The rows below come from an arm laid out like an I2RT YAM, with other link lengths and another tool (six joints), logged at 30 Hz.
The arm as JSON. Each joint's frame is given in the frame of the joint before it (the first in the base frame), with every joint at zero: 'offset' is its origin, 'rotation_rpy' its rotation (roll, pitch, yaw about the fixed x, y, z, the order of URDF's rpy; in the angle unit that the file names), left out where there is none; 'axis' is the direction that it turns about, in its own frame. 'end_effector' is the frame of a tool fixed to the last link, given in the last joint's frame.
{
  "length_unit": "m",
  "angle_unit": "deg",
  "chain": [
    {
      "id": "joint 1",
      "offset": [
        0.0,
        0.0,
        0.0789
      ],
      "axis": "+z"
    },
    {
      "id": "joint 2",
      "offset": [
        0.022,
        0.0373,
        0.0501
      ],
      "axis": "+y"
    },
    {
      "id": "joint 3",
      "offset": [
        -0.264,
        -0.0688,
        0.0
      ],
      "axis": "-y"
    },
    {
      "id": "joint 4",
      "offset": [
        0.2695,
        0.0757,
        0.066
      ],
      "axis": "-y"
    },
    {
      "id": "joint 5",
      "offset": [
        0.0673,
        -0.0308,
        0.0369
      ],
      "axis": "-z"
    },
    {
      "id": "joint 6",
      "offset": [
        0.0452,
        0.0,
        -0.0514
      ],
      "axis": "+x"
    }
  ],
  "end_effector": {
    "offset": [
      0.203,
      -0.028,
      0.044
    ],
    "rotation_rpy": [
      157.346,
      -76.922,
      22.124
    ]
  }
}
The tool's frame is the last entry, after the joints.
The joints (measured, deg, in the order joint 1, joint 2, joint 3, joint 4, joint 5, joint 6), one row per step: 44.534 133.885 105.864 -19.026 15.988 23.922; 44.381 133.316 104.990 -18.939 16.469 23.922; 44.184 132.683 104.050 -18.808 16.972 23.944; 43.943 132.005 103.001 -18.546 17.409 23.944; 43.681 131.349 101.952 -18.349 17.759 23.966; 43.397 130.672 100.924 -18.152 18.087 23.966; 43.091 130.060 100.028 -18.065 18.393 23.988; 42.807 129.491 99.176 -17.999 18.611 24.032; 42.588 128.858 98.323 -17.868 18.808 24.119; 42.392 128.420 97.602 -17.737 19.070 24.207; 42.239 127.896 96.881 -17.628 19.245 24.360; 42.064 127.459 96.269 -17.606 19.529 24.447; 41.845 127.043 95.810 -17.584 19.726 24.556; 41.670 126.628 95.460 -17.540 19.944 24.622; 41.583 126.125 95.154 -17.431 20.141 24.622; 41.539 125.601 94.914 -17.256 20.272 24.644; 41.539 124.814 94.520 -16.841 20.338 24.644; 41.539 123.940 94.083 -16.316 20.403 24.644; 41.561 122.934 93.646 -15.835 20.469 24.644
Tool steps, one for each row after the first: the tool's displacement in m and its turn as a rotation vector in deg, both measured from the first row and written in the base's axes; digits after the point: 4 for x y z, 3 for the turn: -0.0002 -0.0054 0.0003 -0.404 -0.091 -0.480; -0.0002 -0.0114 0.0009 -0.777 -0.218 -1.034; 0.0000 -0.0176 0.0015 -1.084 -0.363 -1.570; -0.0001 -0.0239 0.0015 -1.393 -0.395 -2.083; -0.0001 -0.0302 0.0019 -1.676 -0.450 -2.587; 0.0000 -0.0366 0.0021 -1.964 -0.456 -3.112; -0.0001 -0.0423 0.0020 -2.204 -0.398 -3.570; -0.0005 -0.0472 0.0028 -2.314 -0.411 -3.982; -0.0008 -0.0519 0.0026 -2.503 -0.413 -4.413; -0.0014 -0.0559 0.0031 -2.557 -0.403 -4.790; -0.0017 -0.0603 0.0034 -2.759 -0.417 -5.214; -0.0013 -0.0644 0.0046 -2.807 -0.474 -5.641; -0.0007 -0.0676 0.0068 -2.804 -0.645 -6.011; -0.0003 -0.0696 0.0104 -2.695 -0.962 -6.237; 0.0002 -0.0705 0.0150 -2.428 -1.349 -6.395; 0.0006 -0.0704 0.0219 -1.894 -1.957 -6.459; 0.0011 -0.0703 0.0297 -1.251 -2.672 -6.526; 0.0014 -0.0700 0.0389 -0.545 -3.450 -6.574
